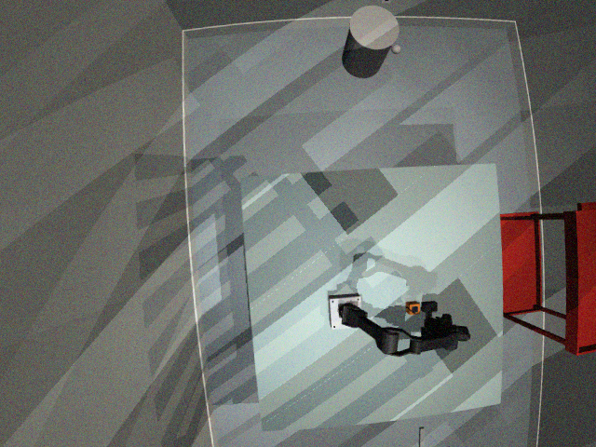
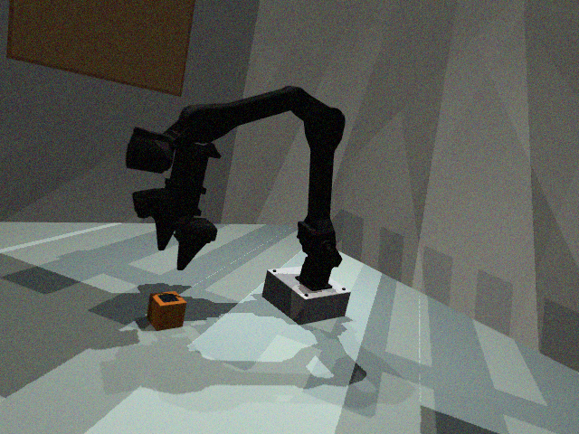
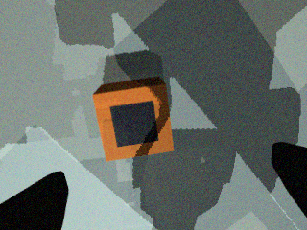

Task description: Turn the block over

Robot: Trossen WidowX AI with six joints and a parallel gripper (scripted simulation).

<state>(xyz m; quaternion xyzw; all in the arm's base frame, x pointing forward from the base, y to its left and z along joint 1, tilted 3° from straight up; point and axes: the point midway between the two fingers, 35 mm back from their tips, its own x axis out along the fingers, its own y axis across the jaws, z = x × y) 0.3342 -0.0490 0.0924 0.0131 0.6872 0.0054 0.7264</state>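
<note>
Right now the orange block is 80 mm below my gripper tip and 10 mm to the left of it.
</note>
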